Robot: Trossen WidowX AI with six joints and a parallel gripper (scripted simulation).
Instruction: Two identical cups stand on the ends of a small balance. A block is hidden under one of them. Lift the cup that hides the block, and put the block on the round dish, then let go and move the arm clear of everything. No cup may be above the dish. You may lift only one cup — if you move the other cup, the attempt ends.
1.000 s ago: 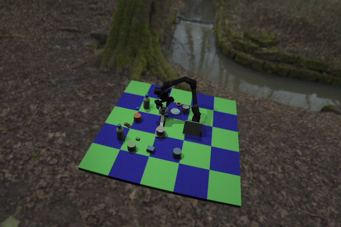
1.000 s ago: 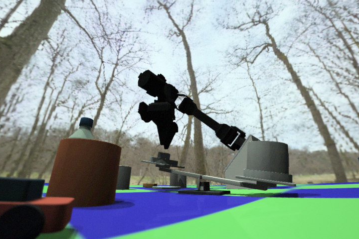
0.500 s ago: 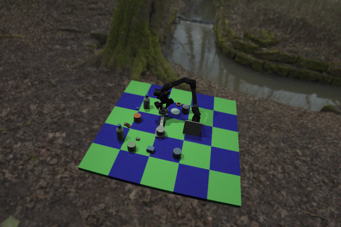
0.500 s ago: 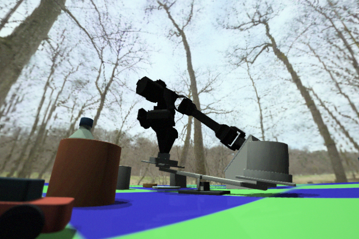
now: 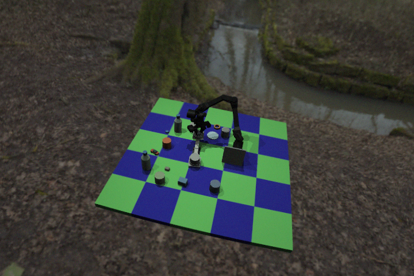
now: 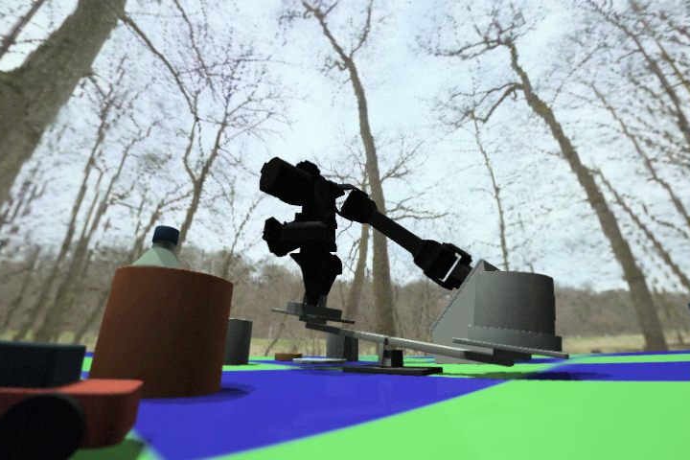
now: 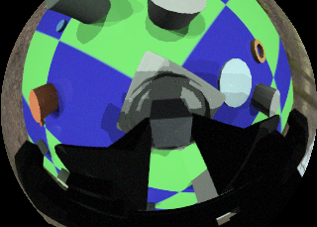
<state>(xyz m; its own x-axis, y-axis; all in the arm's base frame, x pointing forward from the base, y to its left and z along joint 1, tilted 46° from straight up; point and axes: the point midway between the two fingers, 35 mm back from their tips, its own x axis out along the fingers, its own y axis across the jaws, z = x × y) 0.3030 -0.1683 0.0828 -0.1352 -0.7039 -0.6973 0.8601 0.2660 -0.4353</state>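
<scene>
Right now my gripper tip is 120 mm past the pale round dish, 90 mm to the left of it and 80 mm above it. From my gripper tip the other things lie so: orange cylinder: 230 mm ahead, 90 mm to the left, 40 mm below; grey block: 10 mm above; red toy car: 330 mm ahead, 180 mm to the left, 70 mm below.
</scene>
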